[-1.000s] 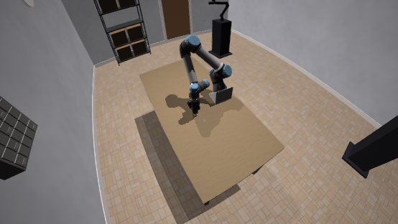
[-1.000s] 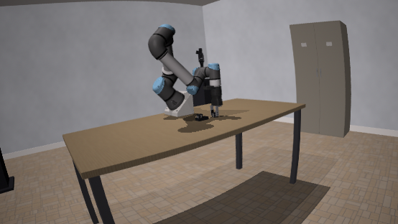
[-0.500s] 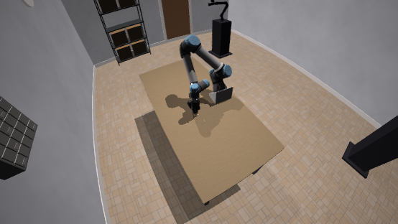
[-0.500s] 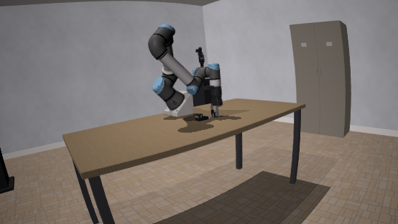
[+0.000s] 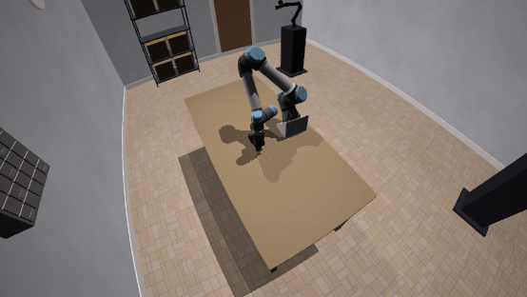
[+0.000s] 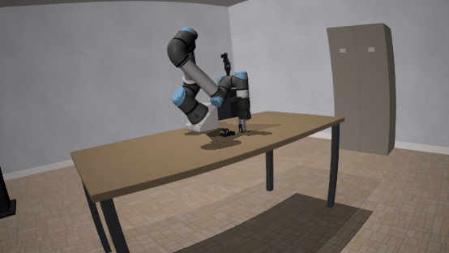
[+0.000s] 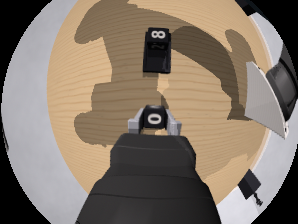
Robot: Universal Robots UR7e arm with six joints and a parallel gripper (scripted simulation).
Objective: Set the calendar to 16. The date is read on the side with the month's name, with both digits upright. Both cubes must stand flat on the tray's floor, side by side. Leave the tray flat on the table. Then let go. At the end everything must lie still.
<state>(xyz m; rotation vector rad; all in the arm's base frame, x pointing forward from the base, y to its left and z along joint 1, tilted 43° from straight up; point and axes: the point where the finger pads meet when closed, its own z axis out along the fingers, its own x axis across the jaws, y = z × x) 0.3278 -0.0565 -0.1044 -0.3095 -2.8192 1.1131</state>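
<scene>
The dark calendar tray lies 2 cm behind my hand, 10 cm to the right of it and 2 cm below it. Also, from my hand: black date cube (1 cm below).
</scene>
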